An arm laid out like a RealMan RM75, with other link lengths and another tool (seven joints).
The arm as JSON. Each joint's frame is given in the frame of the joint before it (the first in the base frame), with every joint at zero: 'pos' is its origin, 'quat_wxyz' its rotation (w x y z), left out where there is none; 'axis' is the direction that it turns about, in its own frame. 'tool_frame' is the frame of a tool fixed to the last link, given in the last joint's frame.
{
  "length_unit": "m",
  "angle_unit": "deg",
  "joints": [
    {
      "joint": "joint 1",
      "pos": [
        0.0,
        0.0,
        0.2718
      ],
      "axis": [
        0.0,
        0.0,
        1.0
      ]
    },
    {
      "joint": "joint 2",
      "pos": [
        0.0,
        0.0,
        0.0
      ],
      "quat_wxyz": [
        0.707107,
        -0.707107,
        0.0,
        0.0
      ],
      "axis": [
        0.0,
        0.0,
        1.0
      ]
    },
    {
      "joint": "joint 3",
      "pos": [
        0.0,
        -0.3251,
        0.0
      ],
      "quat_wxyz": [
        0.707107,
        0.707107,
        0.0,
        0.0
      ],
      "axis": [
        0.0,
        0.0,
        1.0
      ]
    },
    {
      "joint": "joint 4",
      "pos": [
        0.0,
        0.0,
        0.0
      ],
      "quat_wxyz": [
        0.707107,
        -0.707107,
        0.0,
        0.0
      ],
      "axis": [
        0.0,
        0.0,
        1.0
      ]
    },
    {
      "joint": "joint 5",
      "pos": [
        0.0,
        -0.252,
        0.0
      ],
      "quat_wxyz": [
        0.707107,
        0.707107,
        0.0,
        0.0
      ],
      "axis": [
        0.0,
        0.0,
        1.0
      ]
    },
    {
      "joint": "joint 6",
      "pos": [
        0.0,
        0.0,
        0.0
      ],
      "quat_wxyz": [
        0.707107,
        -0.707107,
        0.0,
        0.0
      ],
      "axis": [
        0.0,
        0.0,
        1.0
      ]
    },
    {
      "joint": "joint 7",
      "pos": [
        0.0,
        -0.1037,
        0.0
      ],
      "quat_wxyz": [
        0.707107,
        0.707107,
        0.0,
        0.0
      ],
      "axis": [
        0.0,
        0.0,
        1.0
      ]
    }
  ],
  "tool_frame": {
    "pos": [
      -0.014,
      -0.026,
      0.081
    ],
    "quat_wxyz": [
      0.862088,
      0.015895,
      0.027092,
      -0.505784
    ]
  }
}
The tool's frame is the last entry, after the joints.
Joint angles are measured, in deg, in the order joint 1, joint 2, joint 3, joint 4, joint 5, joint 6, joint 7. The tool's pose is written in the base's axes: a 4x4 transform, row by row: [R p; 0 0 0 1], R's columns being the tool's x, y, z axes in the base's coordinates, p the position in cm. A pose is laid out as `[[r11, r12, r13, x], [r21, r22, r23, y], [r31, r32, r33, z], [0, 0, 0, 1]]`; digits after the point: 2 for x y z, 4 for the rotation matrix.
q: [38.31, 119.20, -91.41, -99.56, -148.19, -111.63, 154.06]
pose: [[0.6096, 0.5392, 0.5810, 13.45], [0.5692, -0.8079, 0.1526, 39.72], [0.5517, 0.2377, -0.7994, -2.35], [0, 0, 0, 1]]
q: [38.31, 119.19, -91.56, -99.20, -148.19, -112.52, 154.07]
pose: [[0.6091, 0.5263, 0.5933, 13.78], [0.5693, -0.8110, 0.1349, 39.48], [0.5522, 0.2556, -0.7936, -2.41], [0, 0, 0, 1]]
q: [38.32, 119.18, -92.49, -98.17, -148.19, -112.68, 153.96]
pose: [[0.6041, 0.5158, 0.6074, 14.18], [0.5760, -0.8094, 0.1145, 39.27], [0.5507, 0.2807, -0.7861, -2.90], [0, 0, 0, 1]]
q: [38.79, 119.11, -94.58, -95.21, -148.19, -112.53, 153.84]
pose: [[0.5929, 0.4914, 0.6380, 15.00], [0.5892, -0.8048, 0.0723, 39.02], [0.5490, 0.3330, -0.7666, -4.08], [0, 0, 0, 1]]
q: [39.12, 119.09, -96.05, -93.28, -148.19, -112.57, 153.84]
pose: [[0.5846, 0.4725, 0.6595, 15.57], [0.5980, -0.8003, 0.0434, 38.78], [0.5483, 0.3691, -0.7504, -4.84], [0, 0, 0, 1]]
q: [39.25, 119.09, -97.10, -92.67, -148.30, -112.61, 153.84]
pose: [[0.5747, 0.4678, 0.6715, 15.75], [0.6071, -0.7939, 0.0336, 38.57], [0.5488, 0.3883, -0.7403, -5.23], [0, 0, 0, 1]]
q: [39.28, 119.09, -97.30, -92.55, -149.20, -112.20, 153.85]
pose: [[0.5665, 0.4684, 0.6780, 15.86], [0.6031, -0.7963, 0.0462, 38.80], [0.5616, 0.3828, -0.7336, -5.19], [0, 0, 0, 1]]
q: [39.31, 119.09, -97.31, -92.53, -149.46, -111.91, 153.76]
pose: [[0.5637, 0.4718, 0.6780, 15.83], [0.6029, -0.7961, 0.0528, 38.93], [0.5646, 0.3790, -0.7332, -5.18], [0, 0, 0, 1]]
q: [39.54, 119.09, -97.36, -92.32, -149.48, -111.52, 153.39]
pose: [[0.5590, 0.4803, 0.6759, 15.68], [0.6092, -0.7909, 0.0581, 39.08], [0.5625, 0.3792, -0.7347, -5.27], [0, 0, 0, 1]]
